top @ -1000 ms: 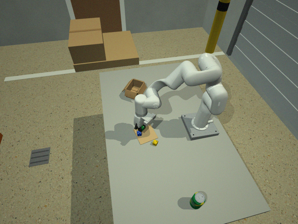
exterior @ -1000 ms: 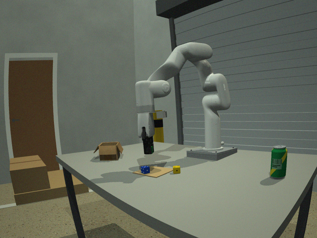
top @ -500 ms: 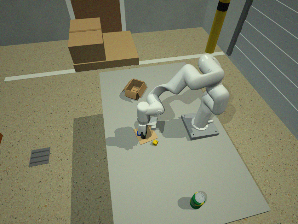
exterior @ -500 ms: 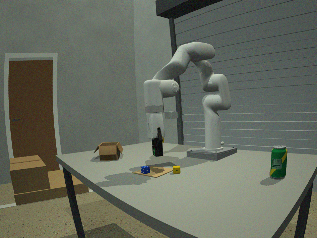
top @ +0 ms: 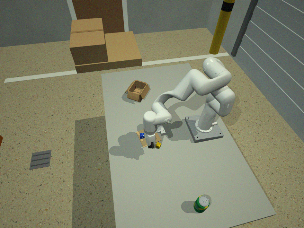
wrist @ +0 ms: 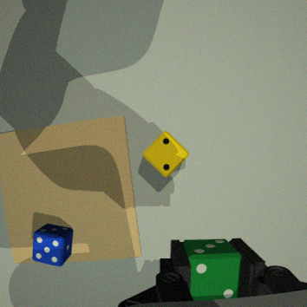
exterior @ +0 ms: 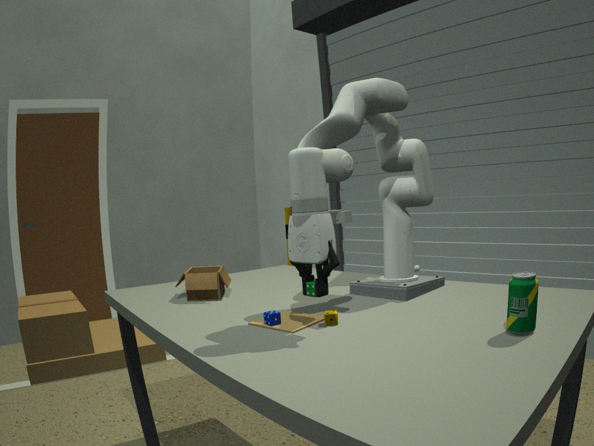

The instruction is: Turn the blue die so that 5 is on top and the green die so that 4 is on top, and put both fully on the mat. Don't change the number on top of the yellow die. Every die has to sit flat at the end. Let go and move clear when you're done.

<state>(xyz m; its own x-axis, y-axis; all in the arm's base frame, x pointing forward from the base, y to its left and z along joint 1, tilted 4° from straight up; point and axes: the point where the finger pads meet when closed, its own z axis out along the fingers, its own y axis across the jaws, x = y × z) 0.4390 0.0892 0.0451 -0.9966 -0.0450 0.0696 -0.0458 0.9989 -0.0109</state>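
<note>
My hand is 7 cm past the yellow die, 2 cm to the left of it and 9 cm above it. Round my hand: green die (1 cm below); cardboard mat (2 cm behind, 12 cm to the right, 11 cm below); blue die (2 cm ahead, 13 cm to the right, 9 cm below).
</note>
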